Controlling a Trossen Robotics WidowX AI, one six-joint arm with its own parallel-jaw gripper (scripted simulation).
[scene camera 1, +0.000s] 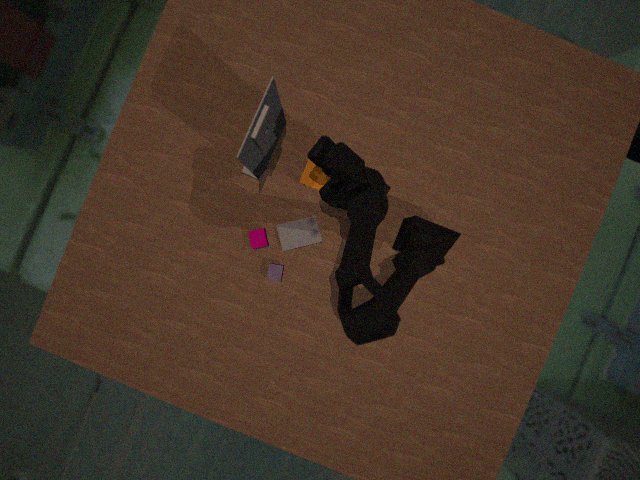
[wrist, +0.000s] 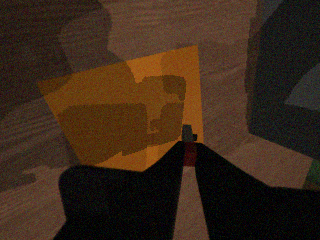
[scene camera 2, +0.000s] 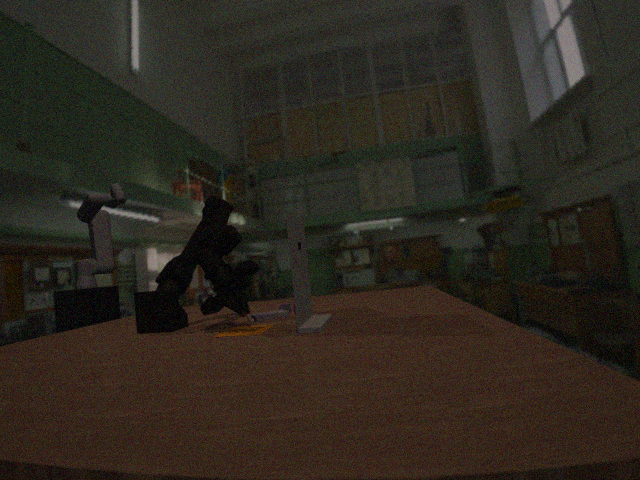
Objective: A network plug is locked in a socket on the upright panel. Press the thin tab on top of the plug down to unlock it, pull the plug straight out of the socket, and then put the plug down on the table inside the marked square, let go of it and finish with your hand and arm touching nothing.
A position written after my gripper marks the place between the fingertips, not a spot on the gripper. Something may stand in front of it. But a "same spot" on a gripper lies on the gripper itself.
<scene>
my gripper: scene camera 1 325, 164; wrist; scene camera 2
same spot on my gripper: [scene camera 2: 236, 300] = [wrist: 206, 223]
</scene>
